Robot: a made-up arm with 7 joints.
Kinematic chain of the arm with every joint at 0, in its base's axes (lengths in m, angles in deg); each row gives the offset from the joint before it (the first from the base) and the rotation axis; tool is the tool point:
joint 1: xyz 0 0 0.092 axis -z
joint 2: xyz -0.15 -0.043 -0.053 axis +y
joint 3: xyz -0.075 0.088 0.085 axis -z
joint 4: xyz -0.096 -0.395 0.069 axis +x
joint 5: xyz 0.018 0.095 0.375 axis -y
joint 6: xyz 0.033 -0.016 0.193 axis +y
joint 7: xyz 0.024 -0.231 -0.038 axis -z
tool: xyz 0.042 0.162 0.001
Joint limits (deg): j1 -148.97..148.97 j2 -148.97..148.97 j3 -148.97..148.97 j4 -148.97..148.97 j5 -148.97..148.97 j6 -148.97..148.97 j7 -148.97..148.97
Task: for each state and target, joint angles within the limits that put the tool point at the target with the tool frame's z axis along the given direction. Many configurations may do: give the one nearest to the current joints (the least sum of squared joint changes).
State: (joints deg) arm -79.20 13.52 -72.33 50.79 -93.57 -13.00 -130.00
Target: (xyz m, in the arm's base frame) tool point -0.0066 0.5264 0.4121 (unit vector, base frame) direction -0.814 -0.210 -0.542
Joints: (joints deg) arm -88.87 -5.91 -79.27 39.57 -127.43 4.57 -121.50
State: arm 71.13 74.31 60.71 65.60 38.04 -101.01 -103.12
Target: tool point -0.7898 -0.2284 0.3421 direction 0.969 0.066 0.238
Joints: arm 91.54 123.43 24.49 75.75 33.38 -114.25 -92.43
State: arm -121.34 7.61 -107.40 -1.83 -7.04 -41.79 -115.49
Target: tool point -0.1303 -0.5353 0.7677 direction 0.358 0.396 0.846
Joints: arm -135.86 -41.37 -139.97 -3.66 -1.63 -53.06 -144.66
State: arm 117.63 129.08 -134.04 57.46 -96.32 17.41 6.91
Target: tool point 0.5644 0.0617 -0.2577 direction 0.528 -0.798 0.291
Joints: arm 110.81 147.37 -135.62 64.37 -99.34 -16.78 31.74
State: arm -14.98 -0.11 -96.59 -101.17 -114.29 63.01 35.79
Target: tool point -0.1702 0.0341 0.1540 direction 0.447 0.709 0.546
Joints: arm -5.96 -27.86 -114.02 -104.65 -103.73 58.14 28.26
